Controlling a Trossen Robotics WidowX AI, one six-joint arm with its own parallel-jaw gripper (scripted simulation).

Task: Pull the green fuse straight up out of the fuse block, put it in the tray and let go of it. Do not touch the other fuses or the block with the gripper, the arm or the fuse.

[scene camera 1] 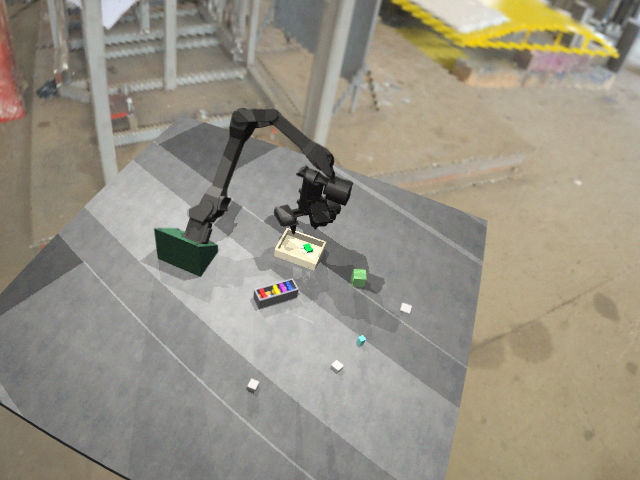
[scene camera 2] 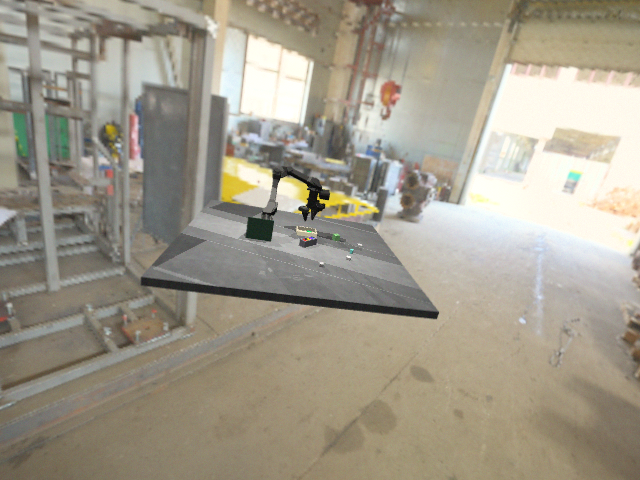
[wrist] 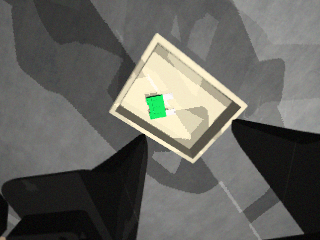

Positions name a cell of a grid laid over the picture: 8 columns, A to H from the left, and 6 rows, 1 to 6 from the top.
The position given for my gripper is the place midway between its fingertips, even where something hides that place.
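A tray (scene camera 1: D4) is visible; the wrist view has the tray (wrist: F3) too. My gripper (scene camera 1: D3) is open and holds nothing. In the wrist view, the gripper (wrist: E4) appears as well.
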